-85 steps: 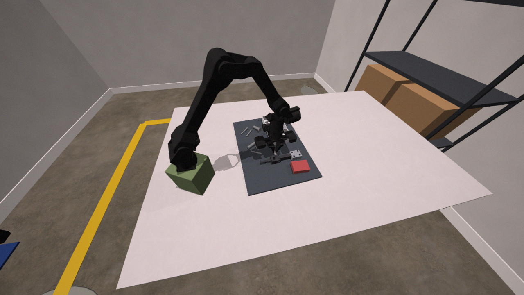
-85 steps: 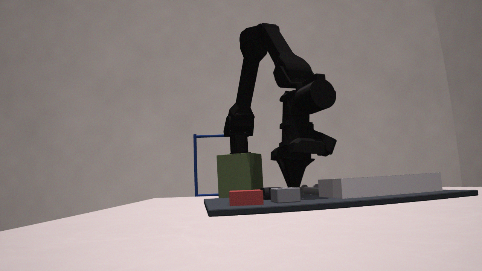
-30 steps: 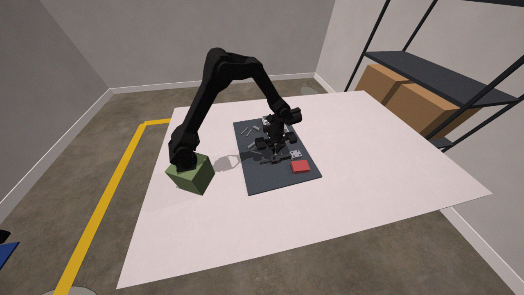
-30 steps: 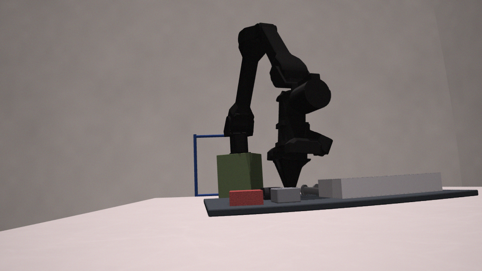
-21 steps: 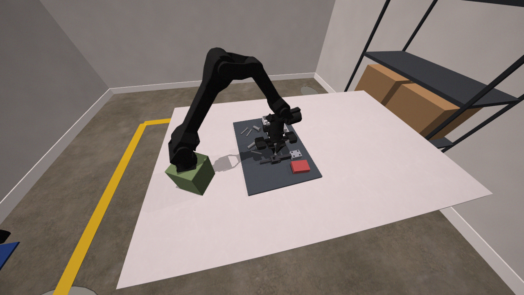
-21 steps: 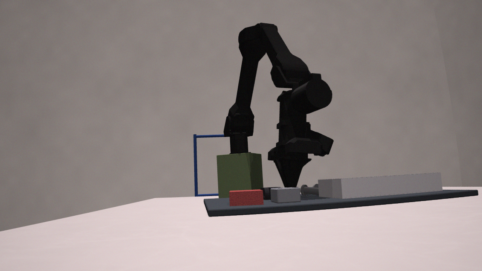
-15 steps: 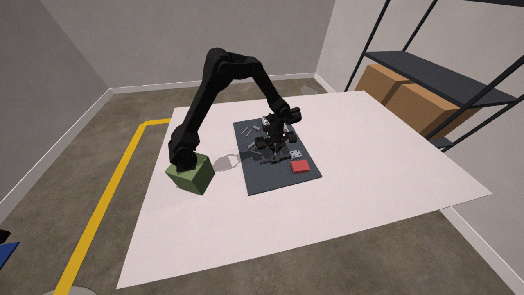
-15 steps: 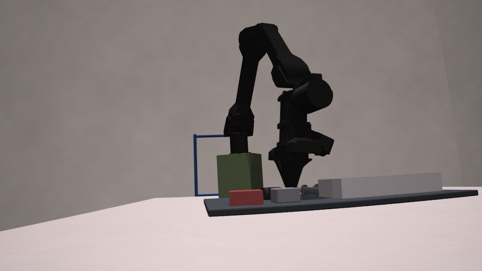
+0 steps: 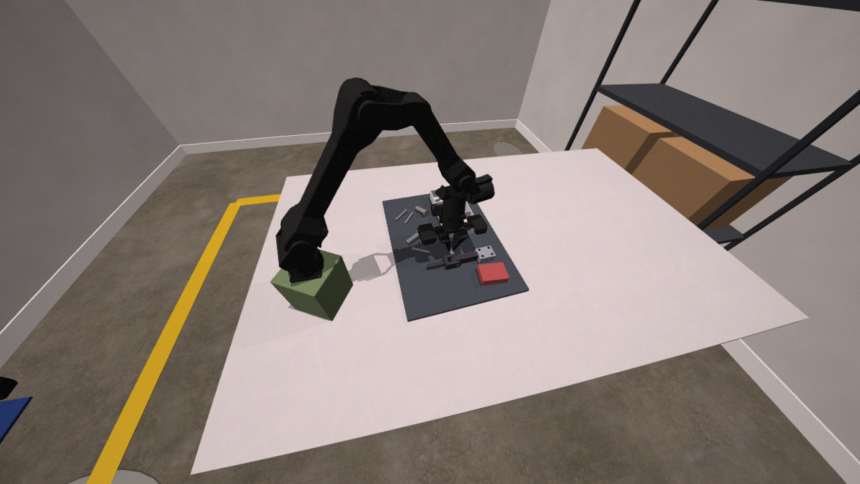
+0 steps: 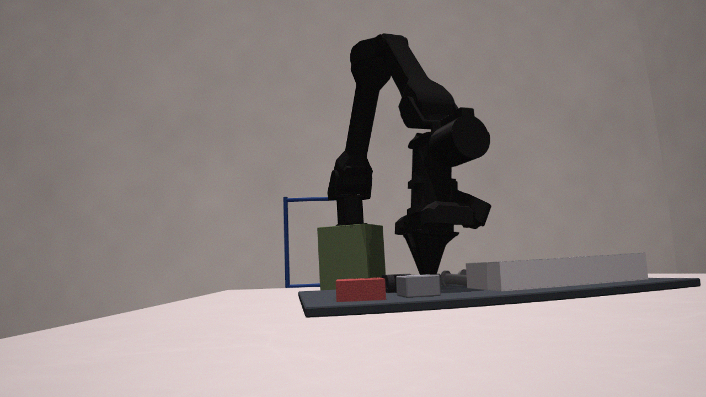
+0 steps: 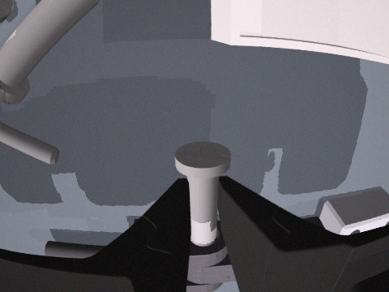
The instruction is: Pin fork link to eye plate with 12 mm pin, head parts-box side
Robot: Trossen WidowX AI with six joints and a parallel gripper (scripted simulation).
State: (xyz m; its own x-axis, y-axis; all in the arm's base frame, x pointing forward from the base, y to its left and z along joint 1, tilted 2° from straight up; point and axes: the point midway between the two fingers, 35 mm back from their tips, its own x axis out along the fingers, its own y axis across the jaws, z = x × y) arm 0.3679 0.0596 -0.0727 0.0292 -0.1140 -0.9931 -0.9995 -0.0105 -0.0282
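The eye plate lies 1 cm ahead of my hand, 5 cm to the right of it and 3 cm below it. Round my hand: grey mount (9 cm ahead, 4 cm to the right, 3 cm below); dark mat (5 cm to the left, 5 cm below); fork link (2 cm behind, 5 cm to the right, 3 cm below).
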